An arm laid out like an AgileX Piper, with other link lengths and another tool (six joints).
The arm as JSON. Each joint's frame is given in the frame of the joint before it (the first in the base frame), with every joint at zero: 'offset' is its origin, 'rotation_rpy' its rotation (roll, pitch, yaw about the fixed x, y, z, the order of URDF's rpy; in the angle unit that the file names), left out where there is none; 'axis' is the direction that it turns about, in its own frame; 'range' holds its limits. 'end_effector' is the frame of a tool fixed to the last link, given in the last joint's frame.
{
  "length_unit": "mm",
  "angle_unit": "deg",
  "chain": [
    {
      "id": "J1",
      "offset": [
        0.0,
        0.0,
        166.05
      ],
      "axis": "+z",
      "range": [
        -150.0,
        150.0
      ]
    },
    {
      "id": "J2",
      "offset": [
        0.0,
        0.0,
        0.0
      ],
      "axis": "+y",
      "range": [
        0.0,
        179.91
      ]
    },
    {
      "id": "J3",
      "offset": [
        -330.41,
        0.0,
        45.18
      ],
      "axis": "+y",
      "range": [
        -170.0,
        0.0
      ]
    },
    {
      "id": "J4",
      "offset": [
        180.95,
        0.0,
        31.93
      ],
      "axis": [
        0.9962,
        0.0,
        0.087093
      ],
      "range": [
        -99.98,
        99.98
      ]
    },
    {
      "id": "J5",
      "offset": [
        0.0,
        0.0,
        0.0
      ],
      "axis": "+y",
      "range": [
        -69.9,
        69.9
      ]
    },
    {
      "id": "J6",
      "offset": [
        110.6,
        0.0,
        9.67
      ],
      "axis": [
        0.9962,
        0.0,
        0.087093
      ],
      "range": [
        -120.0,
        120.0
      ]
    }
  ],
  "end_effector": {
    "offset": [
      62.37,
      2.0,
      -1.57
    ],
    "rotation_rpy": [
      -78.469,
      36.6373,
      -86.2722
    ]
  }
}
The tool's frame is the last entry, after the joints.
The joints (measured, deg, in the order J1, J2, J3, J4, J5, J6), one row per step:
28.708, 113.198, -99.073, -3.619, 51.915, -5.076
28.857, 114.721, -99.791, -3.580, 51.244, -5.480
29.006, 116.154, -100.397, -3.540, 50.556, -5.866
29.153, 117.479, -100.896, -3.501, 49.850, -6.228
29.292, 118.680, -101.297, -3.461, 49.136, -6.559
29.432, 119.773, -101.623, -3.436, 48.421, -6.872
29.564, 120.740, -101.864, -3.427, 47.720, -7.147
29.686, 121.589, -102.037, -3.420, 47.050, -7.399
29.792, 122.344, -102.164, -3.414, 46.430, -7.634
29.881, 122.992, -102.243, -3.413, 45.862, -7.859
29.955, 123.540, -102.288, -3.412, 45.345, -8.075
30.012, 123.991, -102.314, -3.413, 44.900, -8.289
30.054, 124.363, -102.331, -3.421, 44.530, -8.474
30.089, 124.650, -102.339, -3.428, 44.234, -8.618
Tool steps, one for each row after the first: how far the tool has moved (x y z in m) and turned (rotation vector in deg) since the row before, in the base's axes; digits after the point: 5 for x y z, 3 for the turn. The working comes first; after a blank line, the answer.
Tool pose at each row, in the base's axes (x y z in m, rotation vector in deg; the steps are taken from these numbers as rounded here):
0.38294, 0.20117, 0.28410, -102.728, 106.553, -19.147
0.38846, 0.20563, 0.27667, -103.364, 106.113, -19.098
0.39341, 0.20982, 0.26926, -103.983, 105.689, -19.041
0.39782, 0.21374, 0.26208, -104.562, 105.273, -18.982
0.40169, 0.21732, 0.25532, -105.076, 104.869, -18.924
0.40512, 0.22065, 0.24897, -105.553, 104.450, -18.888
0.40807, 0.22363, 0.24317, -105.973, 104.050, -18.869
0.41058, 0.22627, 0.23791, -106.346, 103.668, -18.857
0.41275, 0.22857, 0.23310, -106.687, 103.320, -18.848
0.41457, 0.23051, 0.22885, -106.999, 102.993, -18.851
0.41610, 0.23215, 0.22519, -107.275, 102.682, -18.864
0.41737, 0.23346, 0.22214, -107.527, 102.388, -18.889
0.41842, 0.23447, 0.21960, -107.744, 102.139, -18.921
0.41922, 0.23528, 0.21762, -107.911, 101.939, -18.947

0.00552, 0.00446, -0.00743, -0.206, 0.064, 0.537
0.00495, 0.00419, -0.00741, -0.198, 0.071, 0.522
0.00441, 0.00392, -0.00718, -0.178, 0.059, 0.499
0.00387, 0.00358, -0.00676, -0.146, 0.036, 0.464
0.00343, 0.00333, -0.00635, -0.134, 0.002, 0.451
0.00295, 0.00298, -0.00580, -0.117, -0.021, 0.412
0.00251, 0.00264, -0.00526, -0.099, -0.035, 0.380
0.00217, 0.00230, -0.00481, -0.093, -0.031, 0.346
0.00182, 0.00194, -0.00425, -0.090, -0.038, 0.319
0.00153, 0.00164, -0.00366, -0.079, -0.050, 0.293
0.00127, 0.00131, -0.00305, -0.077, -0.057, 0.271
0.00105, 0.00101, -0.00254, -0.074, -0.051, 0.228
0.00080, 0.00081, -0.00198, -0.056, -0.044, 0.180

